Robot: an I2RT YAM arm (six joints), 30 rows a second.
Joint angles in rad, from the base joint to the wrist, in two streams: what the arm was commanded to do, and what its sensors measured. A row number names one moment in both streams.
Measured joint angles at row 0:
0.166 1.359 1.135 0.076 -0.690 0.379
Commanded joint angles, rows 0 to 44:
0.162 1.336 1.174 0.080 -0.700 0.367
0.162 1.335 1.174 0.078 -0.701 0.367
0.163 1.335 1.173 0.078 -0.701 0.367
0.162 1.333 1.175 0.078 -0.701 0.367
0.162 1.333 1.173 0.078 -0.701 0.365
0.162 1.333 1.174 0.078 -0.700 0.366
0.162 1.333 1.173 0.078 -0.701 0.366
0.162 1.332 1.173 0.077 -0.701 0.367
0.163 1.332 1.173 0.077 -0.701 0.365
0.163 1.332 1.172 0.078 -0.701 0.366
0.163 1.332 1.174 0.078 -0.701 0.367
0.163 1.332 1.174 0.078 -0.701 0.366
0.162 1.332 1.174 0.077 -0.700 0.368
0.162 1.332 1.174 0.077 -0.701 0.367
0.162 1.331 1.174 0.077 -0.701 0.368
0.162 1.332 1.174 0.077 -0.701 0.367
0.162 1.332 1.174 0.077 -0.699 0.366
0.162 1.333 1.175 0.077 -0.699 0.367
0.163 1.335 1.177 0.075 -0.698 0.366
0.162 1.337 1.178 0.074 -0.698 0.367
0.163 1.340 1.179 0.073 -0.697 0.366
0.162 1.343 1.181 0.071 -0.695 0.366
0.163 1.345 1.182 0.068 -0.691 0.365
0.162 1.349 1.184 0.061 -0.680 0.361
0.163 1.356 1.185 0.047 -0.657 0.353
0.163 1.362 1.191 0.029 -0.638 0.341
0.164 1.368 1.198 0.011 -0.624 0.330
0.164 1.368 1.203 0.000 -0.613 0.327
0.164 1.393 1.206 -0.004 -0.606 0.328
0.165 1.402 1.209 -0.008 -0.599 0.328
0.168 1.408 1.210 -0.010 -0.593 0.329
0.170 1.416 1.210 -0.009 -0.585 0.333
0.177 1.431 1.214 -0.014 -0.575 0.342
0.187 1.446 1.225 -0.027 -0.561 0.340
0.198 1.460 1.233 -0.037 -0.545 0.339
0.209 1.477 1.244 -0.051 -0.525 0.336
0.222 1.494 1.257 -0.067 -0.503 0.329
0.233 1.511 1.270 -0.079 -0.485 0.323
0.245 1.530 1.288 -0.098 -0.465 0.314
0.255 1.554 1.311 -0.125 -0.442 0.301
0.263 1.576 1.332 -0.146 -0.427 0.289
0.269 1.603 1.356 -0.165 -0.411 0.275
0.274 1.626 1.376 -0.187 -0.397 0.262
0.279 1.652 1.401 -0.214 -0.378 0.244
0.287 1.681 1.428 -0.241 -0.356 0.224
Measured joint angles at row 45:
0.273 1.637 1.364 -0.142 -0.441 0.294
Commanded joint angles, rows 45 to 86:
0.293 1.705 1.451 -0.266 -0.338 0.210
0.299 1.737 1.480 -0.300 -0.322 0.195
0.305 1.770 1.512 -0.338 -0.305 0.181
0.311 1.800 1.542 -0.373 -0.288 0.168
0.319 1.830 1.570 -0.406 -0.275 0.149
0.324 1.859 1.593 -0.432 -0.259 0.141
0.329 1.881 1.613 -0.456 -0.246 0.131
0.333 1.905 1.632 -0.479 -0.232 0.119
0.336 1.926 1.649 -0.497 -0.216 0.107
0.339 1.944 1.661 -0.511 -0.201 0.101
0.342 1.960 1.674 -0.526 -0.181 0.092
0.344 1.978 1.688 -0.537 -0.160 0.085
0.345 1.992 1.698 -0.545 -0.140 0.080
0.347 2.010 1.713 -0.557 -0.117 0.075
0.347 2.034 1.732 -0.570 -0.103 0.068
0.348 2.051 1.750 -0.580 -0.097 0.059
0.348 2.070 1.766 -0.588 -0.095 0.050
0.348 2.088 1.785 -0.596 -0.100 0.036
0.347 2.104 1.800 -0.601 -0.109 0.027
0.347 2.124 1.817 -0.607 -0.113 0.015
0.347 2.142 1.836 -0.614 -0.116 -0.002
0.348 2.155 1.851 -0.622 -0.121 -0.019
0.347 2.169 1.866 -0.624 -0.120 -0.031
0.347 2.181 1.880 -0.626 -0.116 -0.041
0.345 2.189 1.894 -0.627 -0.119 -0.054
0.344 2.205 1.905 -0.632 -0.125 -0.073
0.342 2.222 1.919 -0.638 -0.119 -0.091
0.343 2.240 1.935 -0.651 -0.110 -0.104
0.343 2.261 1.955 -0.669 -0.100 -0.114
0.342 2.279 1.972 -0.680 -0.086 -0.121
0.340 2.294 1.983 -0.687 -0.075 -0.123
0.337 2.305 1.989 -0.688 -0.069 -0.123
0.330 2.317 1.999 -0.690 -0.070 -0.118
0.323 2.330 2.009 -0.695 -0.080 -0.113
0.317 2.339 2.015 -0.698 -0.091 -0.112
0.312 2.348 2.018 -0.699 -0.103 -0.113
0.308 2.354 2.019 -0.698 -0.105 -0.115
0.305 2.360 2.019 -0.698 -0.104 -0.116
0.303 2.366 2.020 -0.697 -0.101 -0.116
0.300 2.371 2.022 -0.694 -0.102 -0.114
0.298 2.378 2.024 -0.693 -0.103 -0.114
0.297 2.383 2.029 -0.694 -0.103 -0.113
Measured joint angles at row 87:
0.305 2.367 2.001 -0.664 -0.101 -0.086
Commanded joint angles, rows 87 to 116:
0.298 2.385 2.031 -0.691 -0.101 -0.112
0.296 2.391 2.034 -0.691 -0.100 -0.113
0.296 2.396 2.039 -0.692 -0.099 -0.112
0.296 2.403 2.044 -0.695 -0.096 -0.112
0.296 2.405 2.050 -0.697 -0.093 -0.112
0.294 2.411 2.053 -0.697 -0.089 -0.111
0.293 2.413 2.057 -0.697 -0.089 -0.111
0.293 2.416 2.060 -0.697 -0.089 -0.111
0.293 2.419 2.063 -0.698 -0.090 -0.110
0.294 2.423 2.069 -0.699 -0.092 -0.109
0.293 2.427 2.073 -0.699 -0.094 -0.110
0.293 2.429 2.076 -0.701 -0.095 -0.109
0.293 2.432 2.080 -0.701 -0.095 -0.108
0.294 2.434 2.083 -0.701 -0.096 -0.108
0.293 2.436 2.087 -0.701 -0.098 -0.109
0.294 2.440 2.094 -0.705 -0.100 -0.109
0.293 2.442 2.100 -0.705 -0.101 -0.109
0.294 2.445 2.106 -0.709 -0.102 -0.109
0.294 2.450 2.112 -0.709 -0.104 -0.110
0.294 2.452 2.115 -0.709 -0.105 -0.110
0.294 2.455 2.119 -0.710 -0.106 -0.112
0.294 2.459 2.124 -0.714 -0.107 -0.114
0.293 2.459 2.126 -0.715 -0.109 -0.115
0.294 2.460 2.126 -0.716 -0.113 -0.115
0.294 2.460 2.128 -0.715 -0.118 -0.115
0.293 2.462 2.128 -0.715 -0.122 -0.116
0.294 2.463 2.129 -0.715 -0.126 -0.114
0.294 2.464 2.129 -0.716 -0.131 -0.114
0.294 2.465 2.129 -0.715 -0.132 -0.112
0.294 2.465 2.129 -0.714 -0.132 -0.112
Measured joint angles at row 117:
0.292 2.445 2.112 -0.682 -0.118 -0.091
